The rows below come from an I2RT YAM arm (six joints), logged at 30 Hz.
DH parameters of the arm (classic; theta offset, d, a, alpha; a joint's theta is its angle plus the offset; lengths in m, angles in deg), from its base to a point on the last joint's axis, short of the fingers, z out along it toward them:
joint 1: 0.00 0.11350 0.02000 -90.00
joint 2: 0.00 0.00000 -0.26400 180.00
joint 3: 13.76 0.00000 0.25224 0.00
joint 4: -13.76 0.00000 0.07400 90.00
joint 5: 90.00 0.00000 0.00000 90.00
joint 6: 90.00 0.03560 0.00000 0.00
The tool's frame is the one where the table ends.
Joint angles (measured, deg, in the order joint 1, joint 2, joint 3, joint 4, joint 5, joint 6), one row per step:
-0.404 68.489 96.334 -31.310 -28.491 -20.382
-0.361 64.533 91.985 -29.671 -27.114 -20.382
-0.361 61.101 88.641 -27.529 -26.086 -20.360
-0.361 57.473 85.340 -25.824 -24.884 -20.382
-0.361 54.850 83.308 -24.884 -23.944 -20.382
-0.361 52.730 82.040 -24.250 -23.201 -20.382
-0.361 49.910 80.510 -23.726 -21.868 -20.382
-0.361 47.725 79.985 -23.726 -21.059 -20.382
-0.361 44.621 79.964 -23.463 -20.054 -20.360
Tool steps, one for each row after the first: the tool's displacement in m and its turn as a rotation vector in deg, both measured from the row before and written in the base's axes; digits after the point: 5 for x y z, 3 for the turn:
-0.01507 -0.00050 -0.00629 -0.077 -1.245 -1.332
-0.01396 -0.00048 -0.00282 -0.014 -2.220 -1.028
-0.01507 -0.00058 -0.00369 -0.011 -2.041 -1.202
-0.01168 -0.00046 -0.00194 0.036 -1.531 -0.939
-0.01045 -0.00036 -0.00024 0.047 -1.486 -0.741
-0.01411 -0.00068 -0.00062 0.127 -1.815 -1.326
-0.01300 -0.00039 0.00162 0.098 -1.661 -0.802
-0.02123 -0.00045 0.00546 0.177 -3.339 -0.986

